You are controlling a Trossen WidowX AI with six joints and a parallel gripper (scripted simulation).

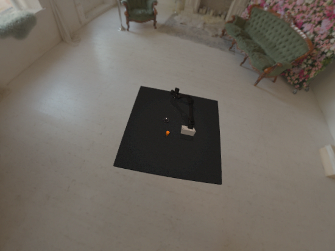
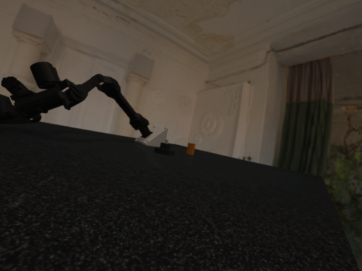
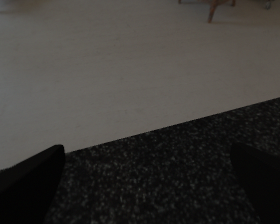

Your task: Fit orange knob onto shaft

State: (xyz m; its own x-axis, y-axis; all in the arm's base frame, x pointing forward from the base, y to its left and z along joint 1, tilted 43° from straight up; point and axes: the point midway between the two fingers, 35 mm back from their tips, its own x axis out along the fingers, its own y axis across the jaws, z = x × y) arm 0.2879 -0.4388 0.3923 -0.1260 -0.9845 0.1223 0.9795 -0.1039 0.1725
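Right now my gripper tip is 76 cm to the right of the orange knob and 3 cm below it. Round my gripper tip: dark round pedestal: 6 cm ahead, 55 cm to the left, 2 cm above.
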